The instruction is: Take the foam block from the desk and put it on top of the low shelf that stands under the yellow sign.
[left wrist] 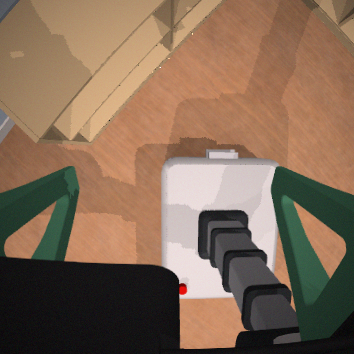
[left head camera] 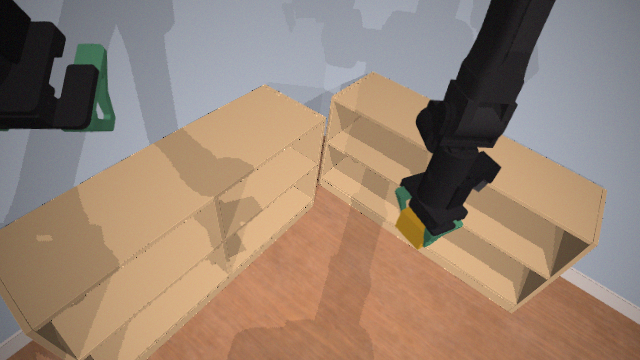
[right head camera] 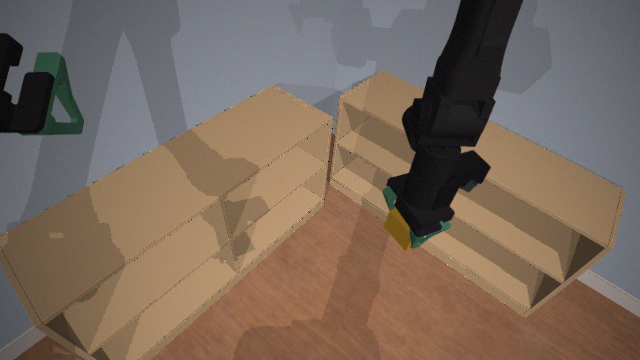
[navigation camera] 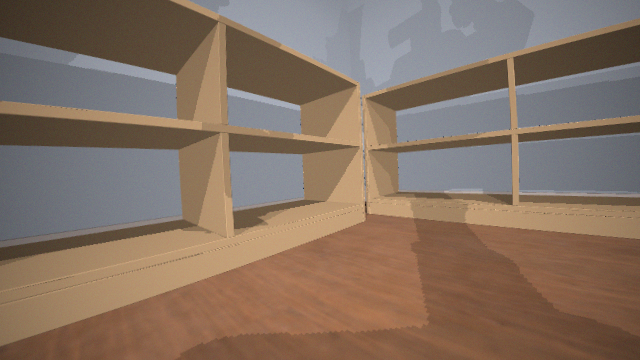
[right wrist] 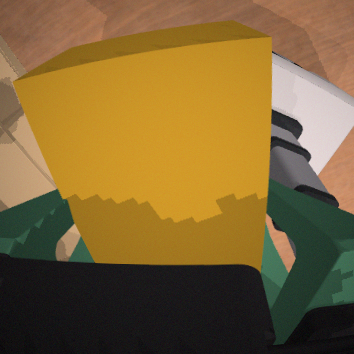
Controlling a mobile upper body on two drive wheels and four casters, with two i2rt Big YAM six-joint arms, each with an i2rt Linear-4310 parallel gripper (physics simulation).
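Frame: origin at the left arm's base, x left, y back, z up, level; metres.
Seen in the pictures: left gripper, fingertip midpoint: (left wrist: pixel 174 176) (left head camera: pixel 60 123) (right head camera: pixel 34 127); right gripper, fingertip midpoint: (left head camera: pixel 415 232) (right head camera: pixel 405 233) (right wrist: pixel 175 177).
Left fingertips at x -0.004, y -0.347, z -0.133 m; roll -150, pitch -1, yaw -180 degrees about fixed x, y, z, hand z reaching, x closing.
A point is followed by its place in that frame.
The yellow foam block (left head camera: pixel 410 229) {x -0.433, y -0.418, z -0.395 m} (right head camera: pixel 397 230) {x -0.432, y -0.419, z -0.396 m} (right wrist: pixel 165 125) {x -0.497, y -0.451, z -0.376 m} is held in the air between the green fingers of my right gripper (left head camera: pixel 413 219) {x -0.454, y -0.431, z -0.420 m} (right head camera: pixel 400 219) {x -0.454, y -0.431, z -0.420 m} (right wrist: pixel 175 177) {x -0.454, y -0.431, z -0.420 m}. In the head views it overlaps the front of the right-hand low shelf. My left gripper (left head camera: pixel 52 128) {x -0.004, y -0.347, z -0.133 m} (left wrist: pixel 174 176) {x -0.004, y -0.347, z -0.133 m} is open with nothing between its fingers; part of it is cut off in the head views. Two low wooden shelves meet near a corner: the left one (left head camera: pixel 240 125) {x -0.050, y -1.209, z -0.800 m} (right head camera: pixel 250 120) {x -0.058, y -1.247, z -0.800 m} (left wrist: pixel 115 30) {x 0.161, y -0.708, z -0.800 m} (navigation camera: pixel 223 75) {x -0.004, y -0.834, z -0.949 m} and the right one (left head camera: pixel 550 185) {x -1.303, y -0.912, z -0.800 m} (right head camera: pixel 565 185) {x -1.308, y -0.913, z -0.800 m} (navigation camera: pixel 512 95) {x -0.892, y -1.040, z -0.950 m}. The yellow sign and the desk do not show.
My white base (left wrist: pixel 220 185) {x -0.212, y -0.209, z -1.150 m} (right wrist: pixel 310 105) {x -0.395, y 0.093, z -1.150 m} with its dark column stands on the wooden floor (left head camera: pixel 280 285) {x -0.228, y -0.812, z -1.410 m} (left wrist: pixel 225 75) {x -0.280, y -0.736, z -1.409 m} (navigation camera: pixel 300 280) {x -0.171, y -0.772, z -1.410 m}. Blue-grey walls (left head camera: pixel 215 45) {x 0.050, y -1.385, z -0.547 m} (right head camera: pixel 225 40) {x 0.038, y -1.399, z -0.523 m} rise behind both shelves. A narrow gap separates the shelves at the corner.
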